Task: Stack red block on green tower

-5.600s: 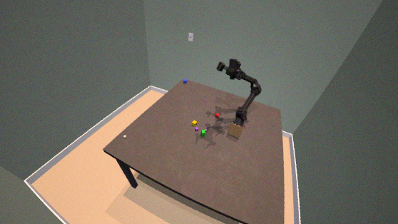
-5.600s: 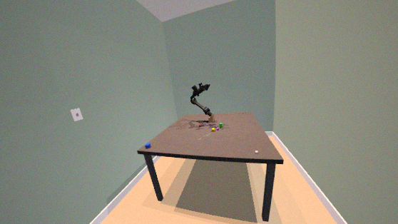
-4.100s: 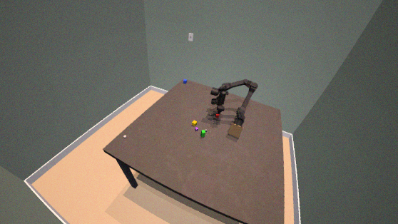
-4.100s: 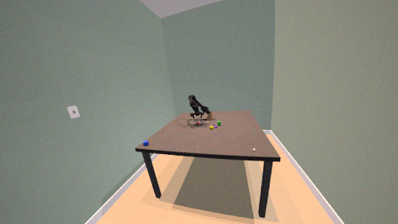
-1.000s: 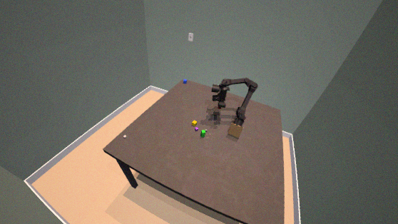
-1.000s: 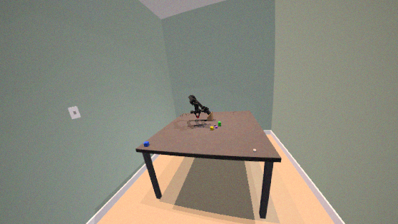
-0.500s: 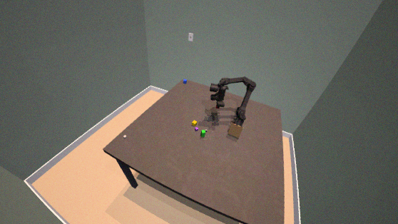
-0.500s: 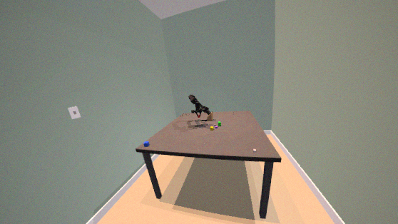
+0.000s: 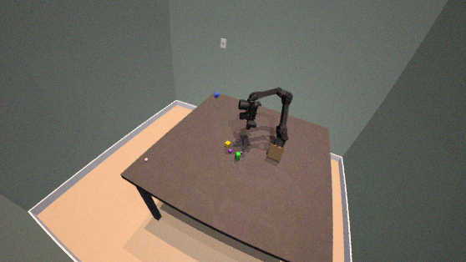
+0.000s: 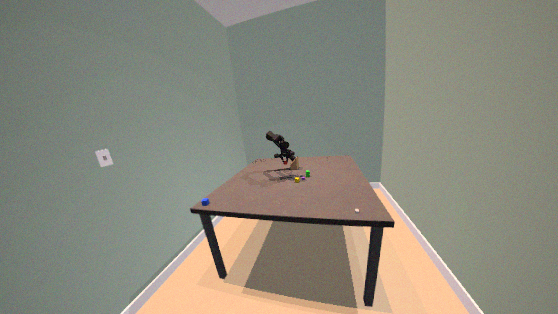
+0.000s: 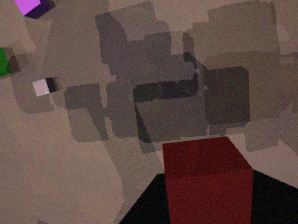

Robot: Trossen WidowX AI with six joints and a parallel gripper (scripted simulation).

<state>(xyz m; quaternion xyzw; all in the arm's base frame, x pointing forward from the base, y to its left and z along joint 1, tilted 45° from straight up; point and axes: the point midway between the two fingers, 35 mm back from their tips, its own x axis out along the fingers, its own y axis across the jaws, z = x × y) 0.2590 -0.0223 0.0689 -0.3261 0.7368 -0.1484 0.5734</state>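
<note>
My gripper tip is 16 cm to the right of the purple block, 13 cm above it and 7 cm short of it. From my gripper tip the other things lie so: red block (1 cm above); yellow block (12 cm below, 11 cm to the left, 11 cm ahead); blue block (56 cm to the right, 48 cm ahead, 12 cm below).
</note>
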